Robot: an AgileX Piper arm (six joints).
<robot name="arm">
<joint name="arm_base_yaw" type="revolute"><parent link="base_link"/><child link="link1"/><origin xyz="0 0 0.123" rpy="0 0 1.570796"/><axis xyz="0 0 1"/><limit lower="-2.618" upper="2.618"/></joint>
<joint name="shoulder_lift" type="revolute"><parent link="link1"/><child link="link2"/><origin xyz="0 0 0" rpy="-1.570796 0 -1.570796"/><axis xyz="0 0 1"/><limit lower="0" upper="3.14"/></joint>
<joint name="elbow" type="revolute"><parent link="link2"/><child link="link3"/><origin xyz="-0.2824 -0.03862 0" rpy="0 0 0"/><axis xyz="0 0 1"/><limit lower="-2.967" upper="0"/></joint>
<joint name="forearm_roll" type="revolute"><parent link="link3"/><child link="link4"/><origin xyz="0.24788 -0.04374 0" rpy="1.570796 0 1.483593"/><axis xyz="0 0 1"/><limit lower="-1.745" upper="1.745"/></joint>
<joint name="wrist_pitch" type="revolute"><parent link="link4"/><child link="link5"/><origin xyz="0 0 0" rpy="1.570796 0 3.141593"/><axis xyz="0 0 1"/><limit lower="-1.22" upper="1.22"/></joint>
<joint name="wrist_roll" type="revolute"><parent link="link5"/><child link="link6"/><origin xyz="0 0.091 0" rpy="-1.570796 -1.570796 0"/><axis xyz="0 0 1"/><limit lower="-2.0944" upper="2.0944"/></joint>
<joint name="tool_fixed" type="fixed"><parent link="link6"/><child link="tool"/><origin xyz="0 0 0" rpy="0 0 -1.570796"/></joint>
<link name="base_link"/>
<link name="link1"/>
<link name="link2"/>
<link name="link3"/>
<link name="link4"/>
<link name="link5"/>
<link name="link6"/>
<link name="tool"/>
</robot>
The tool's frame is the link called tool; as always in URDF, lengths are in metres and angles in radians.
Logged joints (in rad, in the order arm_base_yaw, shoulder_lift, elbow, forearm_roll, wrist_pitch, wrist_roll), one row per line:
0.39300 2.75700 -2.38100 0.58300 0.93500 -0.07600
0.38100 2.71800 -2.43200 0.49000 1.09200 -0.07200
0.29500 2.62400 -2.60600 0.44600 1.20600 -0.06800
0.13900 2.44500 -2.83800 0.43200 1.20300 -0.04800
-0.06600 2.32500 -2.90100 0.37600 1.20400 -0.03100
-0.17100 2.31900 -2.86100 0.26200 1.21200 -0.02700
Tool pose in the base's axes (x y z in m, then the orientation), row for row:
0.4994 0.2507 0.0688 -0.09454 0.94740 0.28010 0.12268
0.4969 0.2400 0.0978 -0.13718 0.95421 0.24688 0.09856
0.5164 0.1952 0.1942 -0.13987 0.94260 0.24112 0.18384
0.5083 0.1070 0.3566 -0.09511 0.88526 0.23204 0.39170
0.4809 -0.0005 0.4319 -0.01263 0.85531 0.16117 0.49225
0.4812 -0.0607 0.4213 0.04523 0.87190 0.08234 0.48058
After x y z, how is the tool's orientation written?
As a quaternion, x y z w.
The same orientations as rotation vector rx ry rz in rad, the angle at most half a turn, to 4 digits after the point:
-0.2758 2.7642 0.8172
-0.4059 2.8231 0.7304
-0.3944 2.6580 0.6799
-0.2415 2.2482 0.5893
-0.0306 2.0755 0.3911
0.1103 2.1266 0.2008

